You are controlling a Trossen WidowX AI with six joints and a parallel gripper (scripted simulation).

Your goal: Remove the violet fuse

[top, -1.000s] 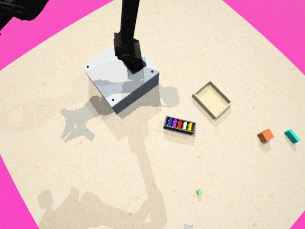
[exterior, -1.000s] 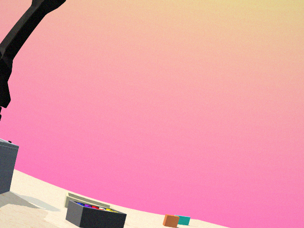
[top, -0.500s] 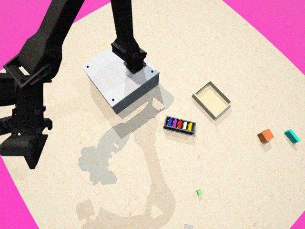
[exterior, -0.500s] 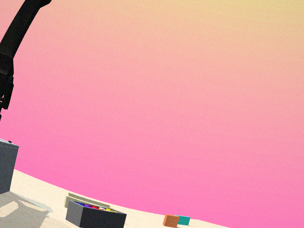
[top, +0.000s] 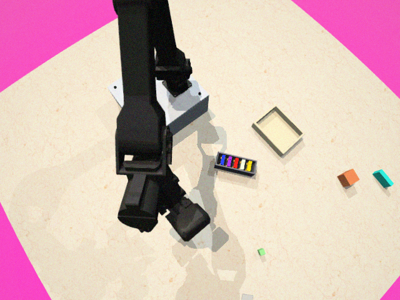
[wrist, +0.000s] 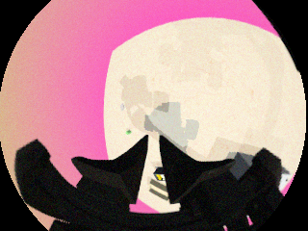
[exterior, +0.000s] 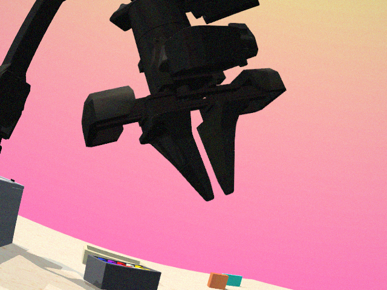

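Now: the violet fuse 20 cm to the left of my gripper tip, 12 cm below it and 5 cm behind it. Round my gripper tip: yellow fuse (23 cm to the left, 12 cm below); then blue fuse (18 cm to the left, 12 cm below, 6 cm behind); then red fuse (21 cm to the left, 12 cm below, 3 cm behind).
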